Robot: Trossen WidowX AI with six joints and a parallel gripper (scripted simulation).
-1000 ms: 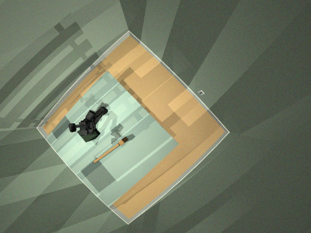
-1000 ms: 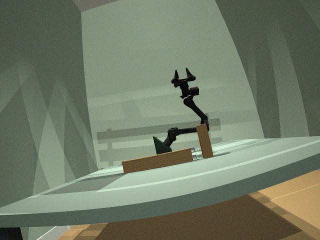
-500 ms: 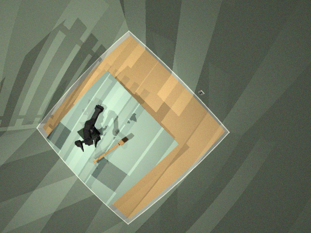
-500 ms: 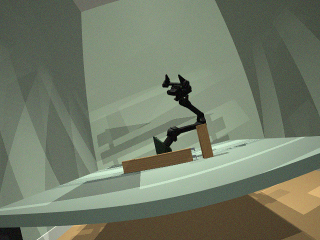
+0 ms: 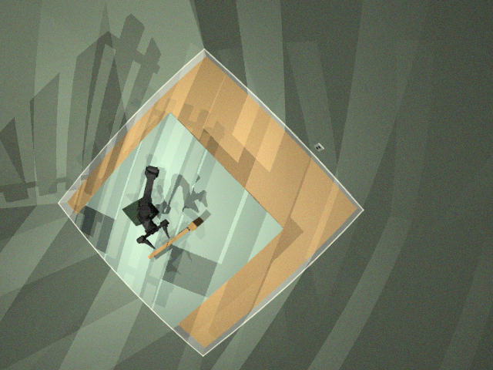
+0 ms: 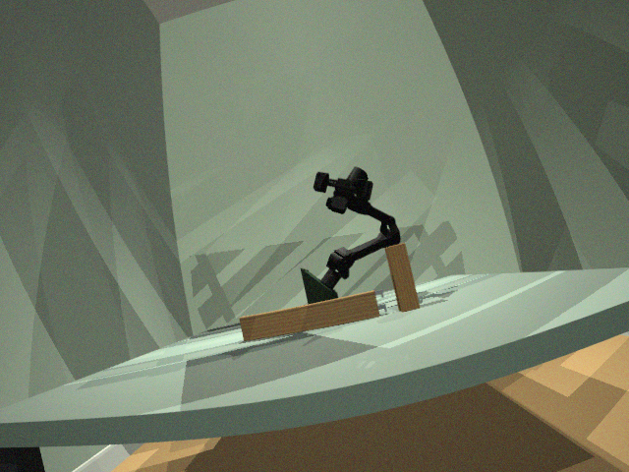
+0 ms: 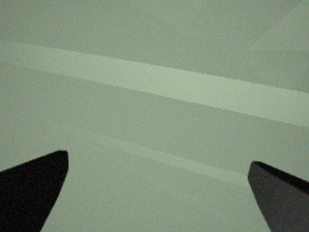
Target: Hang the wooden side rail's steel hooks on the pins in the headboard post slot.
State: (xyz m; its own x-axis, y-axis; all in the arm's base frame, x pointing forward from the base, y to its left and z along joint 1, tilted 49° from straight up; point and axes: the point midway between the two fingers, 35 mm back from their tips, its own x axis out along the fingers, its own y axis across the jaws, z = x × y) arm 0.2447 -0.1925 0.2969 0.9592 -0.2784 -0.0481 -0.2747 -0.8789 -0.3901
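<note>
My gripper tip is now 50 mm short of the headboard post, 90 mm to the right of it and 330 mm above it.
</note>
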